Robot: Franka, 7 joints.
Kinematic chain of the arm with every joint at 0, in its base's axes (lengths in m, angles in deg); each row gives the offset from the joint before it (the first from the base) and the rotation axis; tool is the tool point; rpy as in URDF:
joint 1: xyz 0 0 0.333 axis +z
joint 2: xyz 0 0 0 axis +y
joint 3: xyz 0 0 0.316 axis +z
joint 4: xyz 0.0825 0 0 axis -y
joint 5: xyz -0.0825 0 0.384 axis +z
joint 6: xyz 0 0 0 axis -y
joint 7: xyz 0.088 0 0 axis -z
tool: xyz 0 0 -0.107 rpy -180 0 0
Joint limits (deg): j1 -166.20..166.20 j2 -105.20..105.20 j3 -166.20..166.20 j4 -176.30..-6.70 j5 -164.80..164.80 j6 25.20..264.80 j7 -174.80..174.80
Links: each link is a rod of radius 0.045 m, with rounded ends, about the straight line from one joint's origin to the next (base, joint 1, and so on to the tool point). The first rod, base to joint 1, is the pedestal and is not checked.
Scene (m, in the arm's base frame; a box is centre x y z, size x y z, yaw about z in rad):
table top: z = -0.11
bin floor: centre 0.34 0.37 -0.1 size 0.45 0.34 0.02 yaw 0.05
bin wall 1: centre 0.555 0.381 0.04 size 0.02 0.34 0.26 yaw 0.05
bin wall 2: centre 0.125 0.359 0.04 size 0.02 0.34 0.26 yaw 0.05
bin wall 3: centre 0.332 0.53 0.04 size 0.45 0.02 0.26 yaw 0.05
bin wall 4: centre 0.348 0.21 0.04 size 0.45 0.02 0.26 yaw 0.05
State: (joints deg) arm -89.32 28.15 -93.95 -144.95 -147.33 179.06 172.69
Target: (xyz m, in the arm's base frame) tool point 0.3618 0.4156 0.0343
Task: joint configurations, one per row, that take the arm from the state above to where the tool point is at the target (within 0.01 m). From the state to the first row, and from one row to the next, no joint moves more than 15 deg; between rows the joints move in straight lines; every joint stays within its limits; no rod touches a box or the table.
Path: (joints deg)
1: -101.10 20.67 -108.21 -140.15 -147.79 175.52 172.69
2: -112.87 13.18 -122.46 -135.34 -148.24 171.97 172.69
3: -124.65 5.70 -136.72 -130.54 -148.70 168.43 172.69
4: -136.43 -1.79 -150.98 -125.73 -149.15 164.89 172.69
5: -148.20 -9.27 -165.23 -120.93 -149.61 161.34 172.69
6: -147.87 -22.40 -165.56 -117.17 -149.25 157.61 172.69
7: -147.53 -35.52 -165.88 -113.42 -148.90 153.87 172.69
8: -147.20 -48.65 -166.20 -109.67 -148.54 150.13 172.69

